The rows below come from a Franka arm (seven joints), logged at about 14 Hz.
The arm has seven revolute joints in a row. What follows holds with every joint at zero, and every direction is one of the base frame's.
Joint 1 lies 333 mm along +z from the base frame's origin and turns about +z.
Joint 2 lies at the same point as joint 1 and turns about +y.
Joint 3 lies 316 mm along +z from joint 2 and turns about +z.
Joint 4 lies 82.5 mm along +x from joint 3 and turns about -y.
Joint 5 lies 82.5 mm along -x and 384 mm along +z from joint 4 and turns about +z.
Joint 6 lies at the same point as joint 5 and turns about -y.
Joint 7 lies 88 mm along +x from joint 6 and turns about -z.
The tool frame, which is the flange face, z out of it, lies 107 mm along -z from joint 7; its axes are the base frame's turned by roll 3.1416, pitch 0 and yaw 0 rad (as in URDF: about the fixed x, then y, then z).
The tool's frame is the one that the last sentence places.
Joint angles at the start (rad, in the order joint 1, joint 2, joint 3, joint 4, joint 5, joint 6, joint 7): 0.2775 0.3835 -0.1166 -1.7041 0.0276 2.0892 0.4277
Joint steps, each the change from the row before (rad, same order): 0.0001 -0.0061 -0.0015 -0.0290 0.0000 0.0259 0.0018; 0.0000 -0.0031 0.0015 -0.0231 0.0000 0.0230 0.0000; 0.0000 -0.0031 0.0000 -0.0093 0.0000 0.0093 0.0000; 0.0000 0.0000 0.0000 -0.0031 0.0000 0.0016 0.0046
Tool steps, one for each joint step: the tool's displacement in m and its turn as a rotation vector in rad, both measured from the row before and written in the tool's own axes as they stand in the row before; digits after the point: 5 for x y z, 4 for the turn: -0.00315 0.00291 0.00709 0.0011 0.0028 0.0039; -0.00307 0.00084 0.00656 0.0018 0.0024 -0.0008; -0.00114 0.00072 0.00142 0.0015 0.0027 0.0003; -0.00052 0.00029 0.00127 -0.0007 -0.0013 0.0047
